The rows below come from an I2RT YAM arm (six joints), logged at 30 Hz.
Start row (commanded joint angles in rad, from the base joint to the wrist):
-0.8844, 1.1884, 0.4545, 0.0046, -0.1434, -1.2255
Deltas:
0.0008, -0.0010, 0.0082, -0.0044, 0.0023, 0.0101
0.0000, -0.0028, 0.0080, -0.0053, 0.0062, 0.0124
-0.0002, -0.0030, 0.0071, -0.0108, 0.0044, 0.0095
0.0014, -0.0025, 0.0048, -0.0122, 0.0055, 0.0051
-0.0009, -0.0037, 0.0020, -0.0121, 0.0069, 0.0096
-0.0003, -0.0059, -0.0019, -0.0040, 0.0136, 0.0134
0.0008, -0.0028, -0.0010, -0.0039, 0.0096, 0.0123
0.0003, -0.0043, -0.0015, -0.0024, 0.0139, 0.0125
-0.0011, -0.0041, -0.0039, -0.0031, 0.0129, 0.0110
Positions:
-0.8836, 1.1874, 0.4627, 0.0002, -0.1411, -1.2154
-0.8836, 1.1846, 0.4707, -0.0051, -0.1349, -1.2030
-0.8838, 1.1816, 0.4778, -0.0159, -0.1305, -1.1935
-0.8824, 1.1791, 0.4826, -0.0281, -0.1250, -1.1884
-0.8833, 1.1754, 0.4846, -0.0402, -0.1181, -1.1788
-0.8836, 1.1695, 0.4827, -0.0442, -0.1045, -1.1654
-0.8828, 1.1667, 0.4817, -0.0481, -0.0949, -1.1531
-0.8825, 1.1624, 0.4802, -0.0505, -0.0810, -1.1406
-0.8836, 1.1583, 0.4763, -0.0536, -0.0681, -1.1296

